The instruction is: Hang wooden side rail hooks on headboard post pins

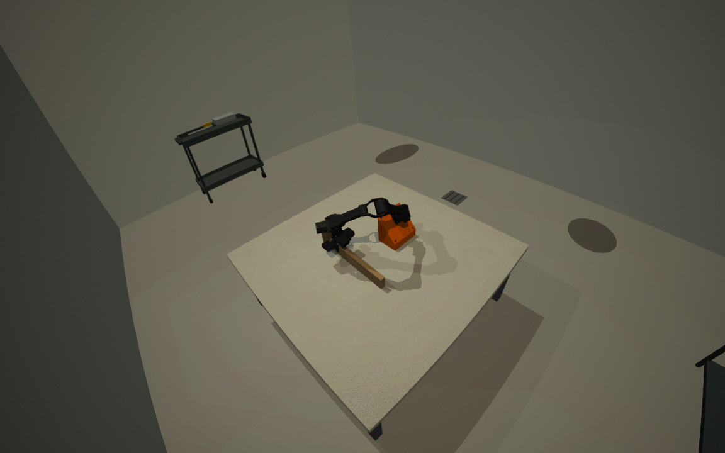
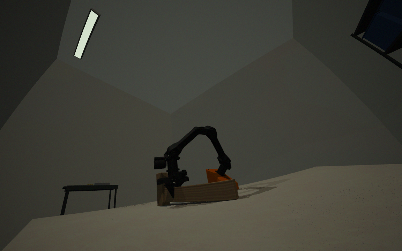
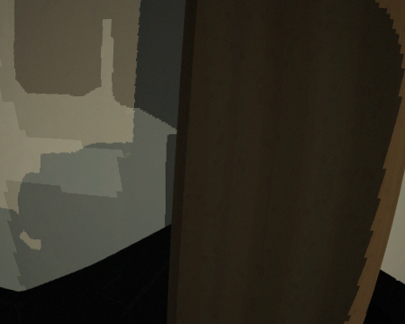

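My gripper tip is 10 cm to the left of the headboard post and 4 cm below it.
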